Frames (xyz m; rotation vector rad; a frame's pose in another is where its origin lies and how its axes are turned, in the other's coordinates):
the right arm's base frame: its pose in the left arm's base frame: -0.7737 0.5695 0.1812 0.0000 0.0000 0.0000
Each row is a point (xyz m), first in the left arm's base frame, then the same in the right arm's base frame.
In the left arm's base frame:
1: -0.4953 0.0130 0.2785
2: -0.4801 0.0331 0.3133
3: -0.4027 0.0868 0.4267
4: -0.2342 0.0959 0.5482
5: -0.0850 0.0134 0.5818
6: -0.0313 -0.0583 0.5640
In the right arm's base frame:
1: 0.2784 -0.5565 0.0973
2: 0.2936 -0.5364 0.1321
3: 0.3710 -0.4827 0.2455
4: 0.5395 -0.4736 0.3670
5: 0.6887 -0.5561 0.4006
6: 0.7424 -0.6278 0.3828

